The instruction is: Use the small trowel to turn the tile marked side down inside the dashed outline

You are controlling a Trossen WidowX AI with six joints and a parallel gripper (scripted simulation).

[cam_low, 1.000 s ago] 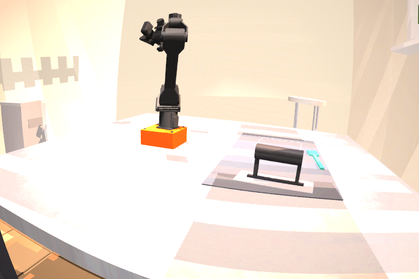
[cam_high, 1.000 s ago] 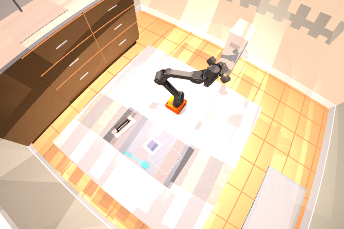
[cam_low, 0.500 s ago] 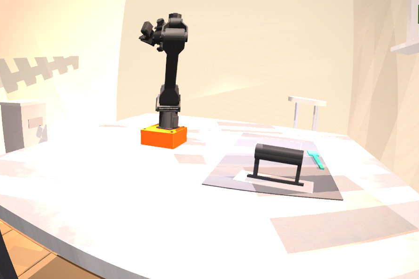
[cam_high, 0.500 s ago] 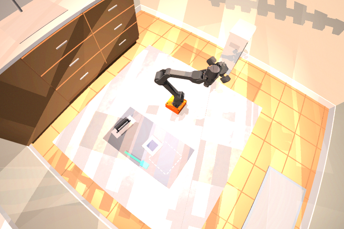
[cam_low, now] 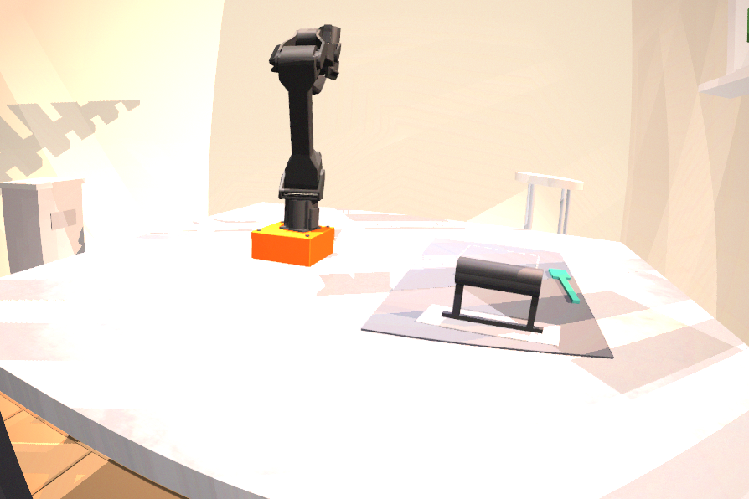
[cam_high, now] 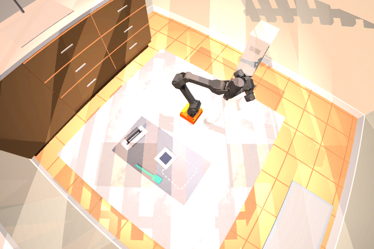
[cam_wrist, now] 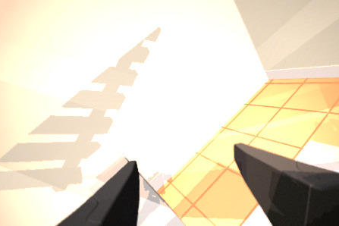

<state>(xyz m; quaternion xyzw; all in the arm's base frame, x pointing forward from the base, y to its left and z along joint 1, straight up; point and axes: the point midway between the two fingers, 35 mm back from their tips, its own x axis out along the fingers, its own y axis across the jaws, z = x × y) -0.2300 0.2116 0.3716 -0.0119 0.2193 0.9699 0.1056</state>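
The grey trowel is 720 mm ahead of my gripper tip, 380 mm to the right of it and 380 mm below it. The rest, counted from my gripper tip: teal trowel (790 mm ahead, 420 mm below, 90 mm to the right); then white tile (640 mm ahead, 420 mm below, 110 mm to the right); then grey mat (660 mm ahead, 440 mm below, 140 mm to the right).
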